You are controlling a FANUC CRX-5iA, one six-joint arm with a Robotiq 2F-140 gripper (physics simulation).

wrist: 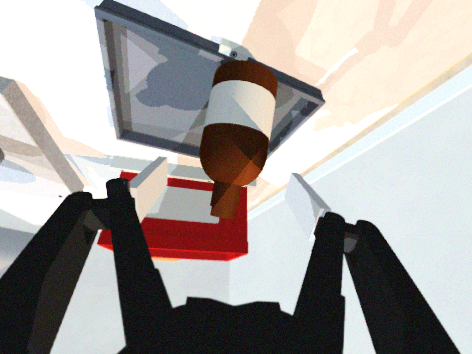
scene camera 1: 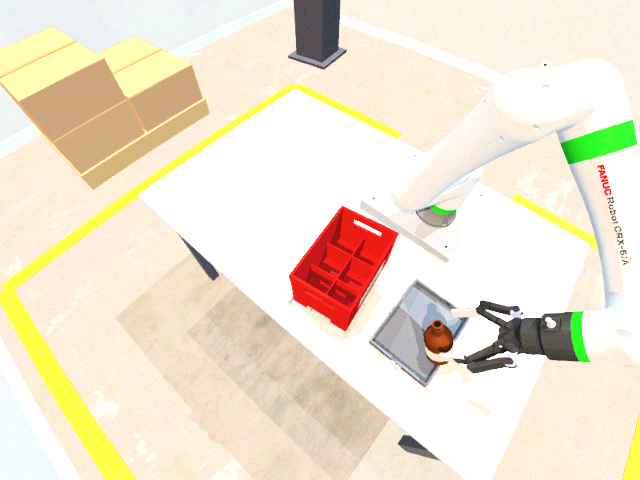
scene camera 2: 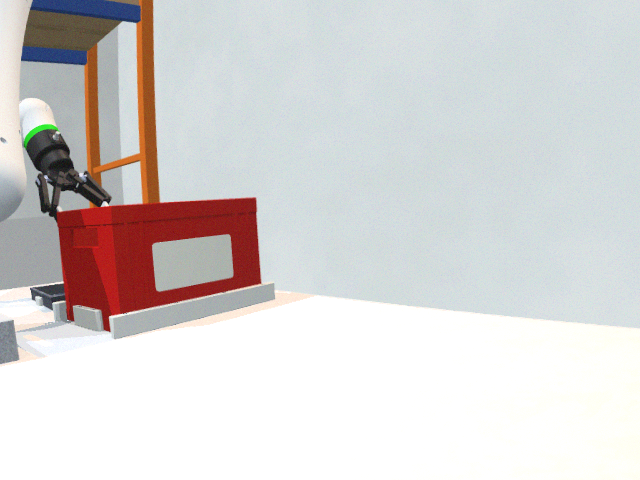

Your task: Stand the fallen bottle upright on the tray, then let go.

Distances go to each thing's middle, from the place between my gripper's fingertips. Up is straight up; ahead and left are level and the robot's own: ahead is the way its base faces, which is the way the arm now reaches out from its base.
Now: hand 10 mm short of the brown bottle (scene camera 1: 438, 338) and 50 mm above it.
